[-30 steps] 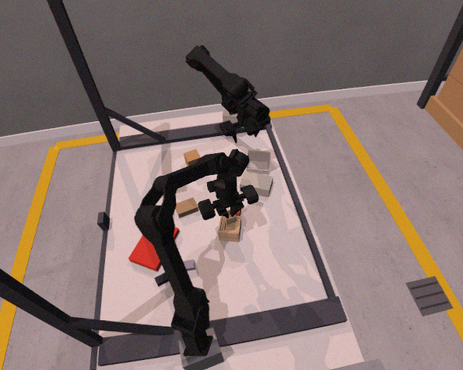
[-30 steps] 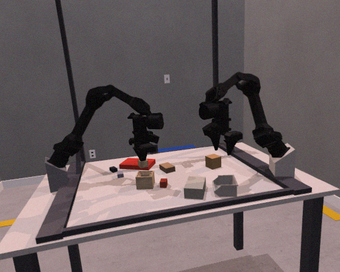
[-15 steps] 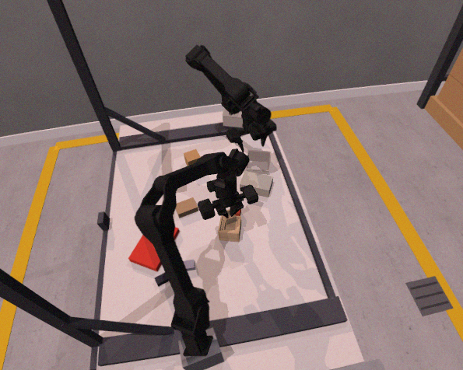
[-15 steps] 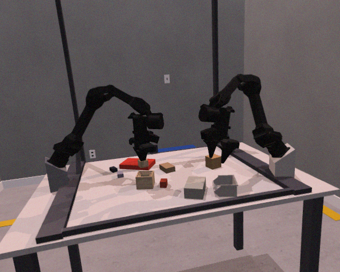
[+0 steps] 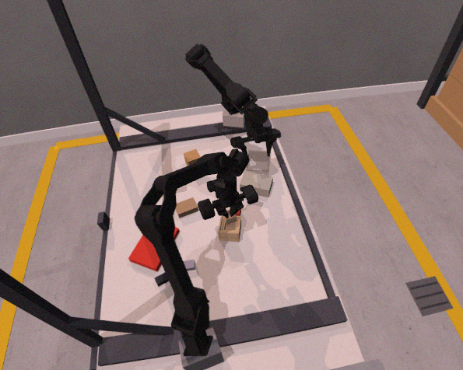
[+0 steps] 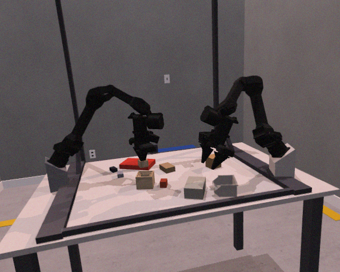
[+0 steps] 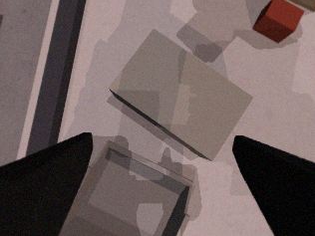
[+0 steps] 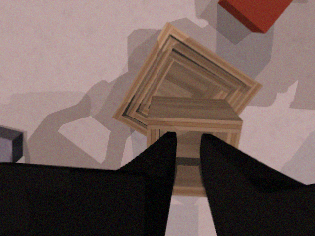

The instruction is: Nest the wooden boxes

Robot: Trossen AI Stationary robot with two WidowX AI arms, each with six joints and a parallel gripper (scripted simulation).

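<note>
Now: left hand 1 cm short of the grey open box, 5 cm to the right of it and 12 cm above it. Also, from my left hand: grey closed block (7 cm to the right, 12 cm below); then red cube (7 cm behind, 20 cm to the right, 13 cm below); then brown cube (28 cm behind, 5 cm to the left, 12 cm below).
Now: the red cube 1 cm ahead of my right hand, 8 cm to the left of it and 13 cm below it. Round my right hand: grey closed block (8 cm ahead, 22 cm to the left, 12 cm below); then red slab (26 cm behind, 8 cm to the right, 13 cm below); then flat brown block (18 cm behind, 9 cm to the left, 13 cm below).
</note>
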